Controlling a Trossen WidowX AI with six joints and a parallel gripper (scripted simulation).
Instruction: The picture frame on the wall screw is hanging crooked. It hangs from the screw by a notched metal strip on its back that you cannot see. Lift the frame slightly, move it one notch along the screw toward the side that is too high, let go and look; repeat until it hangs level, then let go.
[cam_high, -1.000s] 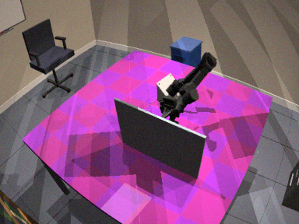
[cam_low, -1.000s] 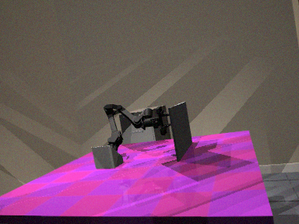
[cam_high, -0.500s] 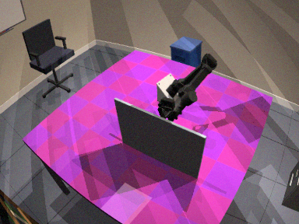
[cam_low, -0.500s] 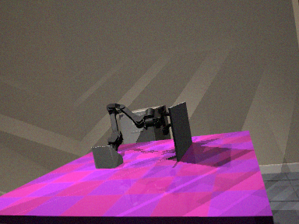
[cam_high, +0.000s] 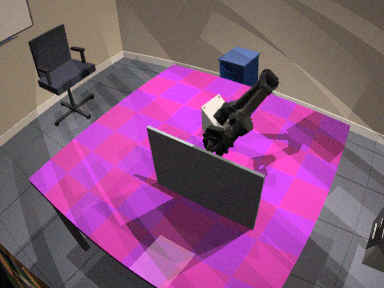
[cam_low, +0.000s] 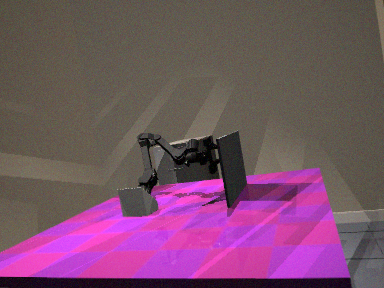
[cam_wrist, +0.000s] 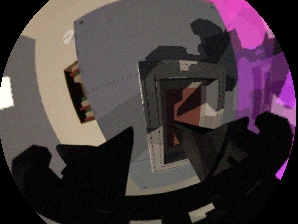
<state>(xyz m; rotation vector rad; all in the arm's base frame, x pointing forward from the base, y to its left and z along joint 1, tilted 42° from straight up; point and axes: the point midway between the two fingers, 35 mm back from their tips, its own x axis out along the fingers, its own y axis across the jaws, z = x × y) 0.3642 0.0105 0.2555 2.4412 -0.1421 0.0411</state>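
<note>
My gripper tip is now 1 cm short of the picture frame, 1 cm to the right of it and 5 cm above it. From my gripper tip the other things lie so: grey wall panel (2 cm ahead, 6 cm below).
</note>
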